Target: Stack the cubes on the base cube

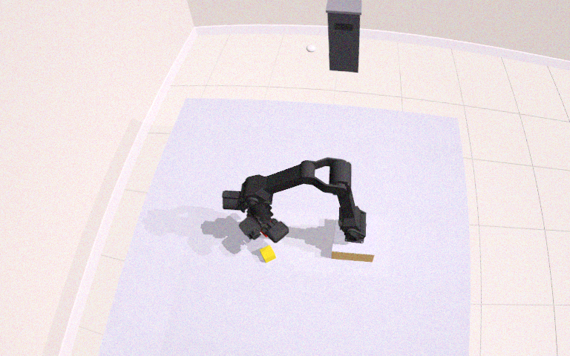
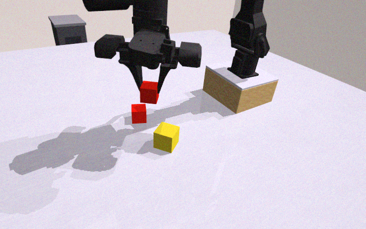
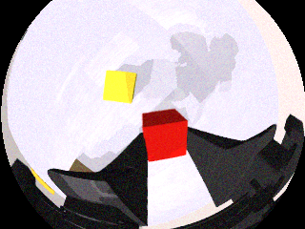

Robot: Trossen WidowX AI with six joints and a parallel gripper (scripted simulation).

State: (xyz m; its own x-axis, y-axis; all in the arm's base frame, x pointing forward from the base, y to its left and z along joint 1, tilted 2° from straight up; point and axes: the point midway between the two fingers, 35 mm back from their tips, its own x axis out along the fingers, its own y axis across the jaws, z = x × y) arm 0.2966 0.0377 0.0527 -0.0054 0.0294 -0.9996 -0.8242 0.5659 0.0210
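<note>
Right now the yellow base cube is 8 cm below my gripper tip, 6 cm to the left of it and 1 cm behind it. The rest, counted from my gripper tip: red cube: right at my gripper tip.
</note>
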